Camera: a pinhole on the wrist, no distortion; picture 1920 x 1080 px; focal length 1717.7 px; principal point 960.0 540.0 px. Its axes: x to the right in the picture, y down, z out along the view. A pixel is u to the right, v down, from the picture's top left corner.
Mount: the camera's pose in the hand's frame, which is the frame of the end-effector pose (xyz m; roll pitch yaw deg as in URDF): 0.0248 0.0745 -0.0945 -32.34 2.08 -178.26
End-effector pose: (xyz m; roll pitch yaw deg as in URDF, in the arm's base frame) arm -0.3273 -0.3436 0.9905 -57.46 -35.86 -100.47
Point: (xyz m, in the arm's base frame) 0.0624 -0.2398 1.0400
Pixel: outside the picture
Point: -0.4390 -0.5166 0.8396
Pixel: behind the camera
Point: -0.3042 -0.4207 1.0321
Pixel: 142 246
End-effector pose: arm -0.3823 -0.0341 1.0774 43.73 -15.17 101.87
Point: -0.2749 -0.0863 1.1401
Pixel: 1507 200
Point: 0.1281 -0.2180 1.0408
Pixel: 1859 750
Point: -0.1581 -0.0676 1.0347
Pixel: 1552 957
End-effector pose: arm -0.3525 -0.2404 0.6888 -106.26 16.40 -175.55
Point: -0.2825 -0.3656 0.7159
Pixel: 1552 408
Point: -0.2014 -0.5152 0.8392
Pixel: 1711 653
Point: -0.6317 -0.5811 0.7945
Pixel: 91 957
